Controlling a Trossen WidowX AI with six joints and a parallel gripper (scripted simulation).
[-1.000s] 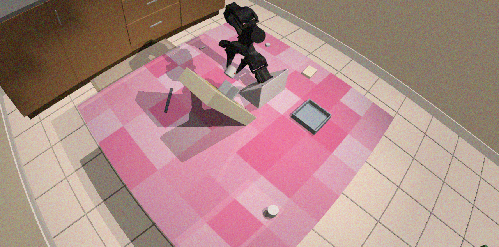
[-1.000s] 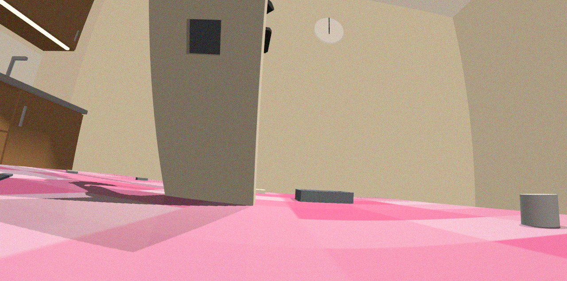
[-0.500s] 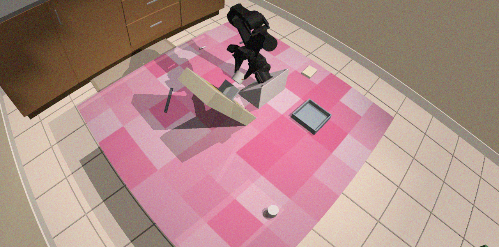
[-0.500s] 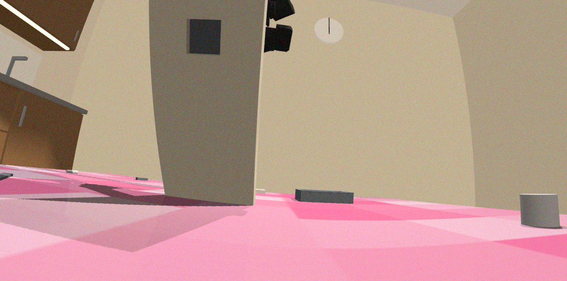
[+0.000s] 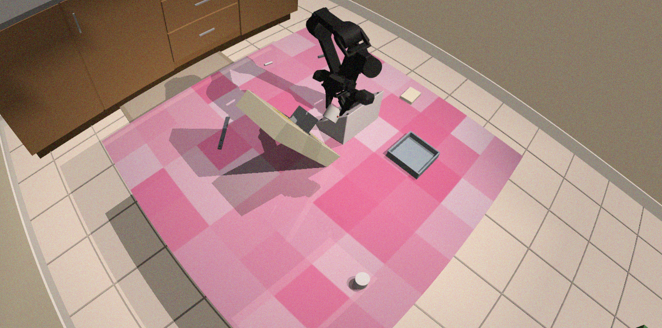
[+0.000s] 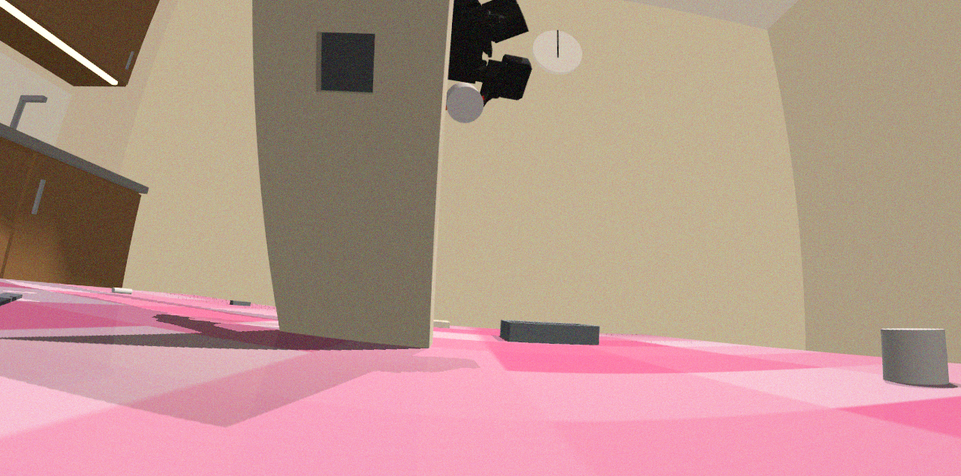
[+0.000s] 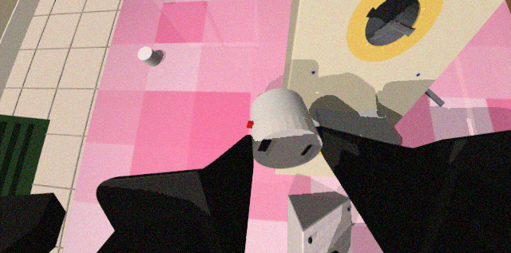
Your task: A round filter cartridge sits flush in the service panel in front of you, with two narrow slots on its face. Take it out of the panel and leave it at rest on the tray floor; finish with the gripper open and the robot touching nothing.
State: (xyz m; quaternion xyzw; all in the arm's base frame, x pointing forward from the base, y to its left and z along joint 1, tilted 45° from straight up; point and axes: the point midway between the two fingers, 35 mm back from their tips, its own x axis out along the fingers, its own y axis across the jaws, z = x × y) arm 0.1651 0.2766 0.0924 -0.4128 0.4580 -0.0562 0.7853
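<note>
Now: the grey tray 31 cm behind my gripper tip, 29 cm below it and 13 cm to the left of it. Round my gripper tip: white round filter cartridge (right at my gripper tip); beige pad (56 cm behind, 29 cm below, 11 cm to the right).
</note>
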